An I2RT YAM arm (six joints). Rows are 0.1 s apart.
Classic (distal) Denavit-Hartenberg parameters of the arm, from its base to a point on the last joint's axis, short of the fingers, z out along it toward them. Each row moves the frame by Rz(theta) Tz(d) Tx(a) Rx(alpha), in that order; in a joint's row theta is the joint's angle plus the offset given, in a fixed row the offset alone. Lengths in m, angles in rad.
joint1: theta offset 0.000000; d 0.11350; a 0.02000; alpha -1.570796
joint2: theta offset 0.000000; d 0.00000; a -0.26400; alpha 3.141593
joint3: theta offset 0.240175; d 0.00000; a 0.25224; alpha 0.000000
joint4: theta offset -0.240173; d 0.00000; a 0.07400; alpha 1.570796
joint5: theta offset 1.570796; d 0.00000; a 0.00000; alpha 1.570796
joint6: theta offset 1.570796; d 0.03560; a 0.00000; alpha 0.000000
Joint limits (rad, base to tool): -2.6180..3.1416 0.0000..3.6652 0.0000..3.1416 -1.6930..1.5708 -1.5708..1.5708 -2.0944..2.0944
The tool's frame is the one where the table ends.
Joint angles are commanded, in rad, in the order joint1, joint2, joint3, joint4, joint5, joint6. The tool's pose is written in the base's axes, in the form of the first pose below.
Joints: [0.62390 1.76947 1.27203 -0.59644 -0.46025 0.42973]
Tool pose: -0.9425, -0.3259, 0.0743; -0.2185, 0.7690, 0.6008; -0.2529, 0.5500, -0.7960; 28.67, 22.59, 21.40
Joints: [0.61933 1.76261 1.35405 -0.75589 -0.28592 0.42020]
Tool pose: -0.9471, -0.2862, 0.1451; -0.1945, 0.8717, 0.4498; -0.2552, 0.3978, -0.8813; 28.87, 21.82, 23.10
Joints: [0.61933 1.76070 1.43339 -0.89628 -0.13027 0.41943]
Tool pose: -0.9484, -0.2467, 0.1993; -0.1802, 0.9362, 0.3016; -0.2610, 0.2501, -0.9324; 28.91, 21.18, 24.80
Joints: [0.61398 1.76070 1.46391 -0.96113 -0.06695 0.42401]
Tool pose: -0.9522, -0.2193, 0.2125; -0.1690, 0.9580, 0.2316; -0.2544, 0.1846, -0.9493; 28.91, 20.67, 25.43
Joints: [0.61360 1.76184 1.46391 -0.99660 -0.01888 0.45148]
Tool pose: -0.9608, -0.1786, 0.2121; -0.1431, 0.9746, 0.1725; -0.2375, 0.1354, -0.9619; 28.73, 20.31, 25.27
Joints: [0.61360 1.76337 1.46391 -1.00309 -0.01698 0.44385]
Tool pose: -0.9608, -0.1847, 0.2069; -0.1515, 0.9743, 0.1665; -0.2323, 0.1286, -0.9641; 28.69, 20.28, 25.20
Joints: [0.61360 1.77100 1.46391 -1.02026 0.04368 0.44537]
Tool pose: -0.9602, -0.1696, 0.2220; -0.1498, 0.9833, 0.1030; -0.2358, 0.0656, -0.9696; 28.75, 20.06, 24.90
